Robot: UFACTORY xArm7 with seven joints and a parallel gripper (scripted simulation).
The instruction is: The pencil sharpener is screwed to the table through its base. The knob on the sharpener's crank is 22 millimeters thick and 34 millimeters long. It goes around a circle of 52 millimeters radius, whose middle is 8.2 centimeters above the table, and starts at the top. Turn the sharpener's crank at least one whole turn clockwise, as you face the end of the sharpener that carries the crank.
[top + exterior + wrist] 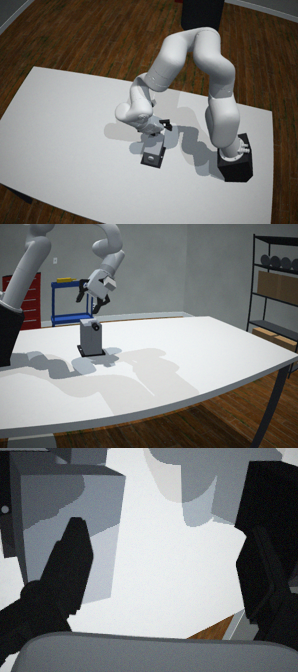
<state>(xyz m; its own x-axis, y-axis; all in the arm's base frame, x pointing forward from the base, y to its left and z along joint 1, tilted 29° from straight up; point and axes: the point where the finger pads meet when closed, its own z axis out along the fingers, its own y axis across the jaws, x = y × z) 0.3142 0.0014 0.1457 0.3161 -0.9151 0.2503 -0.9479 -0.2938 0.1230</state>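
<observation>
Right now my hand is 3 cm short of the dark crank knob, 6 cm to the left of it and 7 cm above it.
</observation>
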